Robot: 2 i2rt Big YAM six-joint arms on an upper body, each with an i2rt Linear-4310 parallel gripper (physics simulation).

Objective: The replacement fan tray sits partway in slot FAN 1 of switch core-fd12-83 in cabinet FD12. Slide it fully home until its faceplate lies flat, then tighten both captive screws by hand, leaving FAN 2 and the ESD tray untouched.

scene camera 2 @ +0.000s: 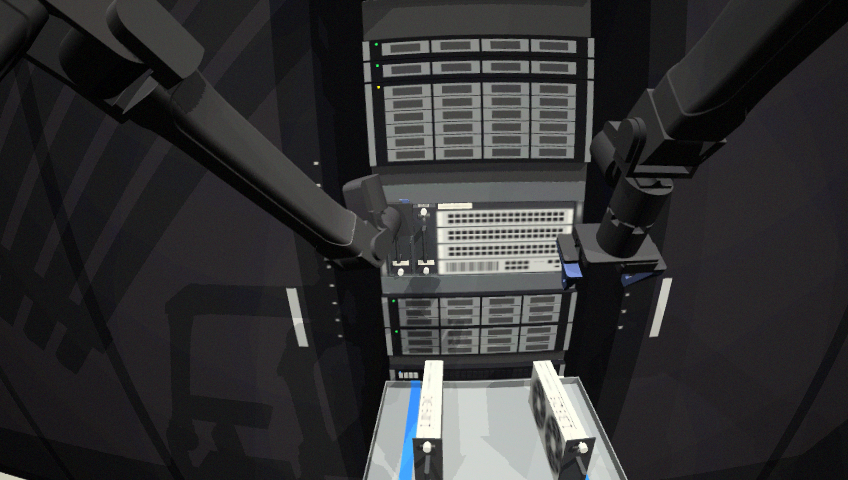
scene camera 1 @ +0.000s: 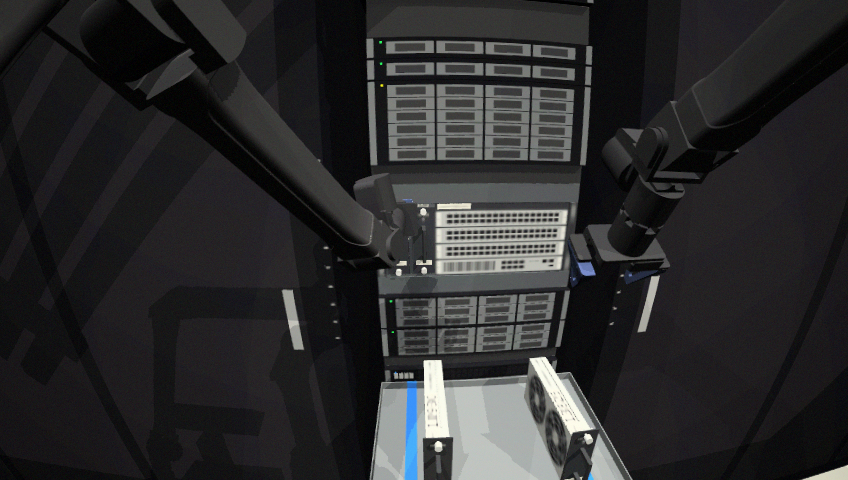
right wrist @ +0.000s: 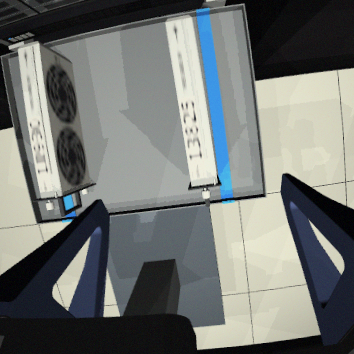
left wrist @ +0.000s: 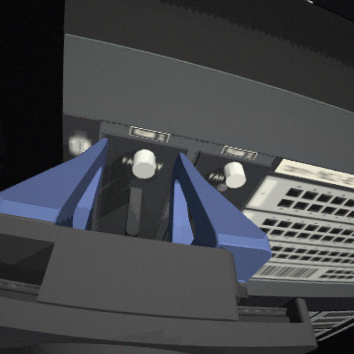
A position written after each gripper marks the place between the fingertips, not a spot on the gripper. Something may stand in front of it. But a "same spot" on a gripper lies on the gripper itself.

right gripper: scene camera 2; scene camera 1; right wrist 190,194; not seen in the left wrist view (out of frame)
same spot on grey cart tray: (scene camera 2: 481,426) = (right wrist: 118,96)
same spot on right gripper: (scene camera 2: 571,274) = (scene camera 1: 585,272)
